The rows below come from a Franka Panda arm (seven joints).
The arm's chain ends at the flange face. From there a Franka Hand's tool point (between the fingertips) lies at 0.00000 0.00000 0.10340 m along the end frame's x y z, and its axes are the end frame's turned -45 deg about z.
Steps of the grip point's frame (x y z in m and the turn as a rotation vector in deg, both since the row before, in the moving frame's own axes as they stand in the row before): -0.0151, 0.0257, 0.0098, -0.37, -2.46, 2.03; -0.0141, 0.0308, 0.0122, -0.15, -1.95, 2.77; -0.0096, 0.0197, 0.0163, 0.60, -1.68, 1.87; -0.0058, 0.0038, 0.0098, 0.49, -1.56, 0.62; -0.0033, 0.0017, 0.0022, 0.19, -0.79, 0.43
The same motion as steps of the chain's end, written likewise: 0.0102, 0.0253, 0.0099, -2.00, -1.48, 2.03; 0.0142, 0.0291, 0.0123, -1.48, -1.27, 2.77; 0.0101, 0.0194, 0.0164, -0.76, -1.61, 1.87; 0.0012, 0.0054, 0.0098, -0.76, -1.45, 0.62; 0.0001, 0.0028, 0.0022, -0.42, -0.69, 0.43
